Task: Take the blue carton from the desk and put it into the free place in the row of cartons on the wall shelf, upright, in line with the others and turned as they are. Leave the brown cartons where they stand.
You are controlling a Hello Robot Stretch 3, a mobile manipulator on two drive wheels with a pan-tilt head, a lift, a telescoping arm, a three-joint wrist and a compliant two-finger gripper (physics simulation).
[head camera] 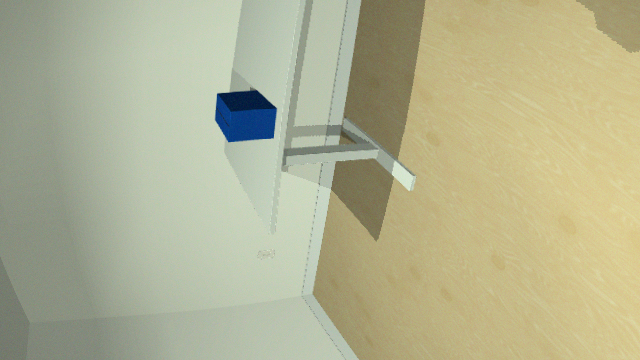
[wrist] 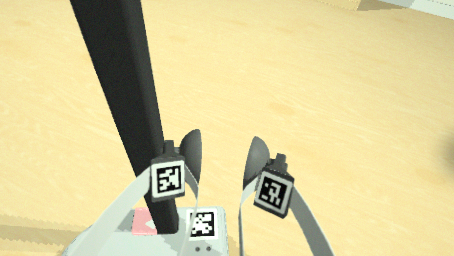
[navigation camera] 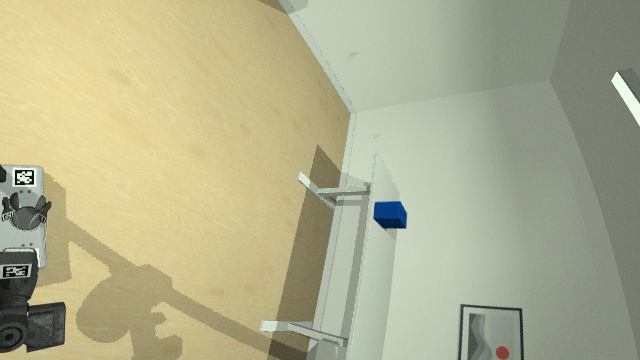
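Pixels of known places: gripper, fingertip midpoint: [navigation camera: 29, 195]; robot's base, origin of the base link: [navigation camera: 26, 216].
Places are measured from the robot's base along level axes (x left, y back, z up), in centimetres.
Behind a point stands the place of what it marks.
The blue carton [head camera: 252, 124] {x -11.3, y -159.1, z 81.0 cm} [navigation camera: 389, 215] {x -14.6, y -157.4, z 83.2 cm} stands on the pale desk [head camera: 257, 172] {x 7.1, y -184.4, z 72.0 cm} [navigation camera: 372, 280] {x -58.4, y -151.4, z 72.0 cm}, close to one end of its top. The head and navigation pictures are turned sideways. My gripper [navigation camera: 26, 201] {x 6.6, y -1.3, z 48.5 cm} [wrist: 224, 152] {x 6.6, y -1.3, z 48.5 cm} is open and empty, with floor and part of my own base showing between and around its fingers in the wrist view. It is low over my base at the left edge of the navigation view, far from the carton and the desk. The wall shelf and the brown cartons cannot be made out in these views.
Desk legs with long feet [head camera: 404, 175] [navigation camera: 309, 184] reach out over the wooden floor. A framed picture [navigation camera: 461, 330] {x -109.8, y -189.5, z 131.2 cm} hangs on the wall behind the desk. A grey object [navigation camera: 327, 351] is partly visible by the desk. My dark mast [wrist: 120, 90] rises beside the gripper.
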